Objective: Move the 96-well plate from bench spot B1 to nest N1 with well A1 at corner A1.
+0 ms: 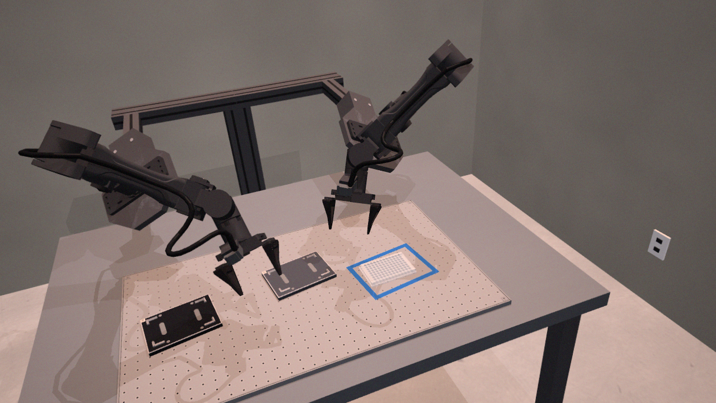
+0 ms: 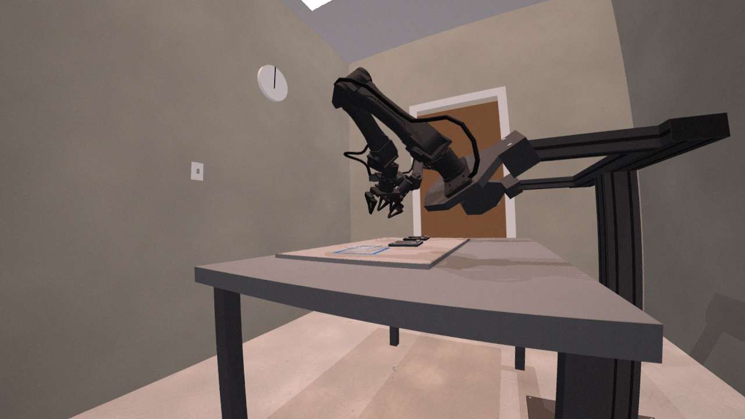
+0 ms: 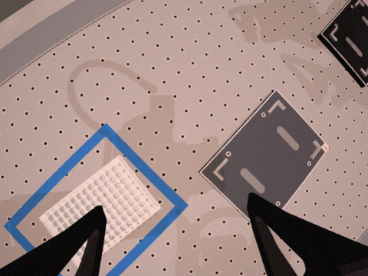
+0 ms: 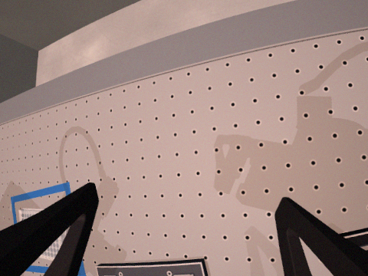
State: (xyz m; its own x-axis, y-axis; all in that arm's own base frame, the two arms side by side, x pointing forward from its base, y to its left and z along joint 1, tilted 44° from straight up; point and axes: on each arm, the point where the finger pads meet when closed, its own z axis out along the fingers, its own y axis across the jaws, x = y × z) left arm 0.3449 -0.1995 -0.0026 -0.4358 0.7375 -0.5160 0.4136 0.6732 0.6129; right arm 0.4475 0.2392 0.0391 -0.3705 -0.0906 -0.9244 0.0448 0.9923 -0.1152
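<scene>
The 96-well plate lies 2 cm ahead of my left hand, 9 cm to the left of it and 14 cm below it.
</scene>
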